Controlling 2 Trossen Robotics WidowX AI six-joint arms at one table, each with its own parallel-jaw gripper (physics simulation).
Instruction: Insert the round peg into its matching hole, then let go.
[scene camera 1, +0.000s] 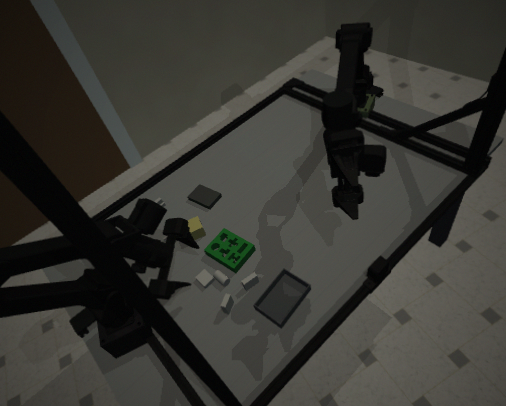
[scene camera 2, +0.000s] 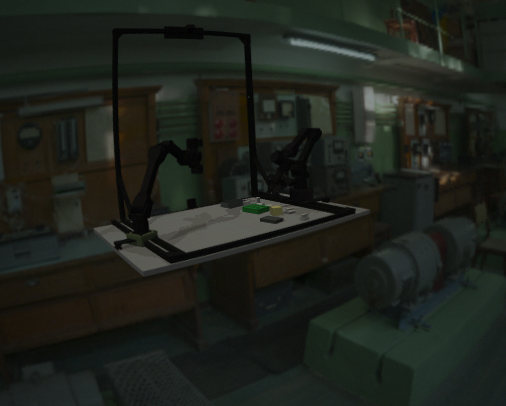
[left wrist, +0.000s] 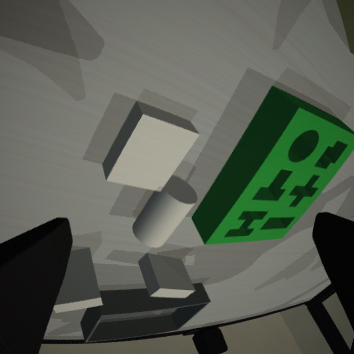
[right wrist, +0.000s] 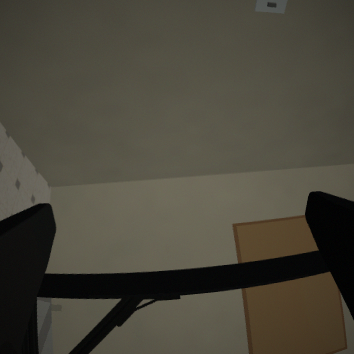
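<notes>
The round peg (scene camera 1: 221, 277) (left wrist: 164, 212) is a white-grey cylinder lying on its side on the table, between a white square block and the green board. The green board (scene camera 1: 220, 262) (scene camera 2: 255, 209) (left wrist: 240, 180) has several shaped holes; its round hole (scene camera 1: 215, 246) (left wrist: 303, 146) is empty. My left gripper (scene camera 1: 194, 266) (left wrist: 196, 229) is open and empty, above the table beside the board and peg, its fingers wide apart. My right gripper (scene camera 1: 354, 200) (right wrist: 182, 211) is open and empty, high over the far side of the table, away from the board.
The white square block (scene camera 1: 204, 278) (left wrist: 152, 152) lies close to the peg. Two more pale blocks (scene camera 1: 249, 279) (scene camera 1: 227, 302) lie near the dark tray (scene camera 1: 296, 307). A yellow block (scene camera 1: 196, 227) (scene camera 2: 276, 211) stands beside the board; a dark flat slab (scene camera 1: 204, 196) (scene camera 2: 271, 219) lies beyond.
</notes>
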